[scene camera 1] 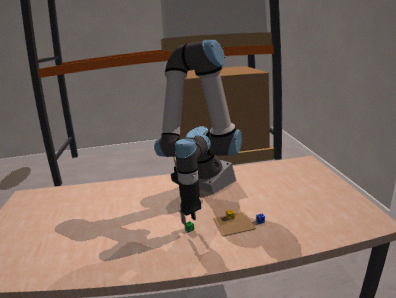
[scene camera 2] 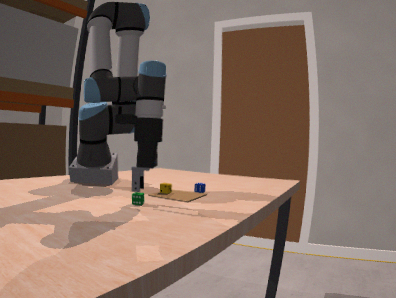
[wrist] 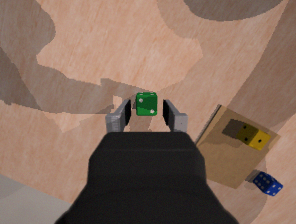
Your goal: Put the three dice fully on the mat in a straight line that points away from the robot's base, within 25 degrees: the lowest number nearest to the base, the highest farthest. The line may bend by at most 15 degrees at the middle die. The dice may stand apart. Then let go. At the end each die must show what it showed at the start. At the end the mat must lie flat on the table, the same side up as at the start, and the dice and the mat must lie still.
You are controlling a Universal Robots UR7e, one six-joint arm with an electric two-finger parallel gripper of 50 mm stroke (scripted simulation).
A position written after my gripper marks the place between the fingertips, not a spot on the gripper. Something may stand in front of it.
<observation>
In view: my gripper (scene camera 2: 138,190).
My gripper shows as well in the wrist view (wrist: 146,107).
</observation>
